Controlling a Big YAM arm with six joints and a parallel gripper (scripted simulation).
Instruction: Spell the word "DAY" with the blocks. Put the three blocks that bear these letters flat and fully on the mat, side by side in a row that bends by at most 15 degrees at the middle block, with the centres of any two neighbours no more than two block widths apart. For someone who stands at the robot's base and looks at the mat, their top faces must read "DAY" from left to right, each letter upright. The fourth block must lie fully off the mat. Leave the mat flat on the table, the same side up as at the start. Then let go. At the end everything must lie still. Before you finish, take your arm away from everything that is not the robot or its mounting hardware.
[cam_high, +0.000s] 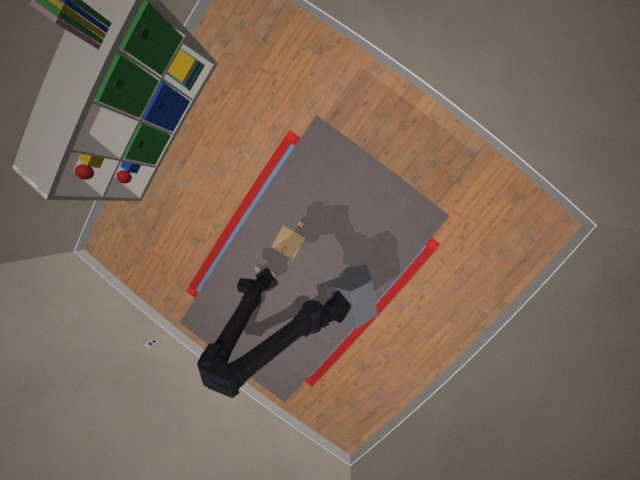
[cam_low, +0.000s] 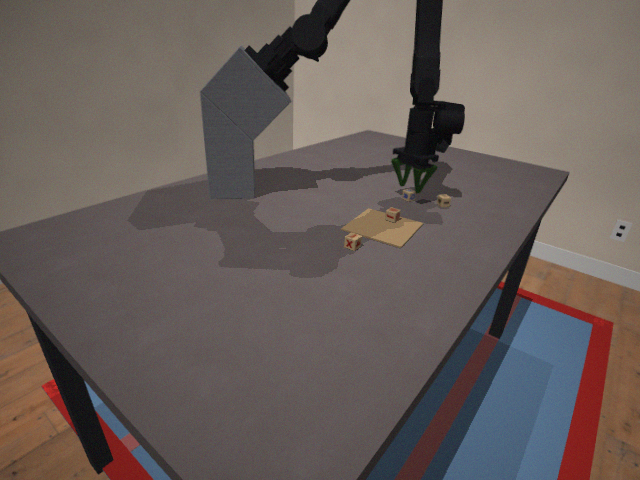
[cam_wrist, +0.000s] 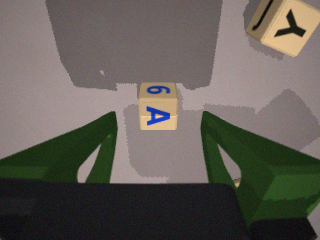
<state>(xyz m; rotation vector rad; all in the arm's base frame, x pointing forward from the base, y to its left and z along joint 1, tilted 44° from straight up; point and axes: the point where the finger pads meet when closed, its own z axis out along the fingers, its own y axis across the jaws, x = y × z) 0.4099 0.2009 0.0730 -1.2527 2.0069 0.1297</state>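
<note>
Right now the tan mat is 190 mm to the right of my hand, 40 mm below it and 40 mm ahead of it. Round my hand: wooden block: 320 mm to the right, 50 mm ahead, 20 mm below.
</note>
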